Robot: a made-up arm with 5 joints.
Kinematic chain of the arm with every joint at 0, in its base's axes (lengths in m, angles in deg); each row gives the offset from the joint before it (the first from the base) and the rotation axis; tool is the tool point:
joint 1: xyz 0 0 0.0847 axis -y
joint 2: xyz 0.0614 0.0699 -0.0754 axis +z
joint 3: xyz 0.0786 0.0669 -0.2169 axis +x
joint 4: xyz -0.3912 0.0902 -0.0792 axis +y
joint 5: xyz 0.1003 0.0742 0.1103 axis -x
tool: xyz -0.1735 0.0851 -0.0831
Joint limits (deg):
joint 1: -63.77..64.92
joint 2: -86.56..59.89
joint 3: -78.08..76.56
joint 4: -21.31..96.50
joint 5: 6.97..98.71
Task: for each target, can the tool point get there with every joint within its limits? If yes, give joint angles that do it. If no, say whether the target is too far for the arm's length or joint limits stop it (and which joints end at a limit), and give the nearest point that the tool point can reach.
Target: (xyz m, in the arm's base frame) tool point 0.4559 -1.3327 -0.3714
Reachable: no: too far | nearest point 0.3603 -0.2600 -0.2758 | short by 1.081 m
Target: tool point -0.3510 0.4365 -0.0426
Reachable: yes | joints -46.88 -22.03 -12.32 77.96 27.70
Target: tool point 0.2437 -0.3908 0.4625
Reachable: no: joint limits stop it (at a limit: joint 1, joint 2, joint 3, joint 5) | nearest point -0.1658 -0.1703 0.2742 | short by 0.502 m
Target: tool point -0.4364 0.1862 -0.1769
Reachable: yes | joints -22.91 4.46 -50.14 62.99 57.30
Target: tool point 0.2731 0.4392 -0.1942
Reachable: yes | joints 46.15 -60.64 -51.59 47.55 74.05
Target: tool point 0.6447 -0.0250 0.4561
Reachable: no: joint limits stop it (at a limit: joint 1, joint 2, joint 4, joint 5) | nearest point 0.4679 0.3741 0.2416 | short by 0.486 m
